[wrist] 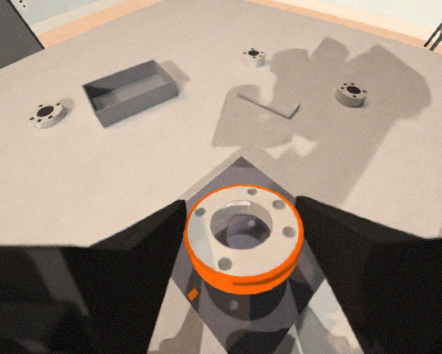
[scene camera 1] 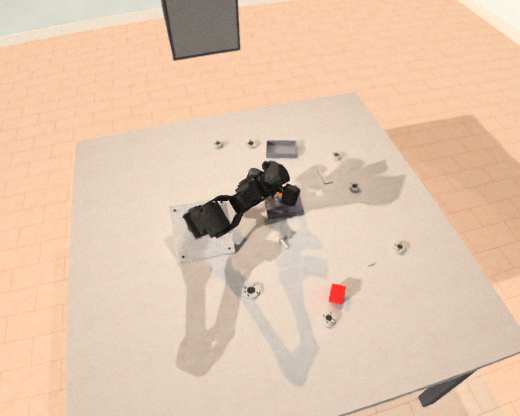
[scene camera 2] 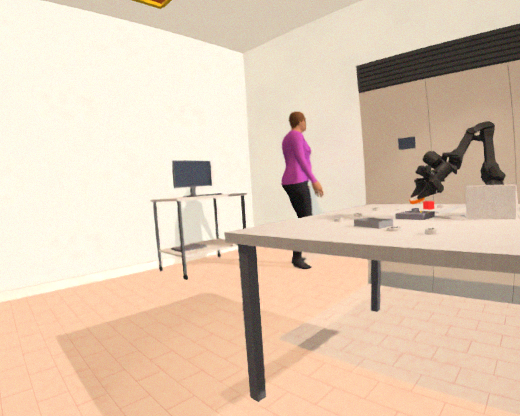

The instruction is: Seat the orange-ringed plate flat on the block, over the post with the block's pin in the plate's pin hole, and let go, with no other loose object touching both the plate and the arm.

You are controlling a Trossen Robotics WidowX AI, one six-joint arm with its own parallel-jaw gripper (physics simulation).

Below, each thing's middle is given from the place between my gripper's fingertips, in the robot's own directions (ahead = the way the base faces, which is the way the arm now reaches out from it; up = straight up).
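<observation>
Distances are counted from my hand: the round post (wrist: 245, 232) is 50 mm below it and 10 mm to the right of it; the grey tray (wrist: 112, 98) is 70 mm below it, 40 mm ahead of it and 270 mm to the left of it. The orange-ringed plate (wrist: 250, 271) is 10 mm behind my hand and 10 mm to the right of it.
</observation>
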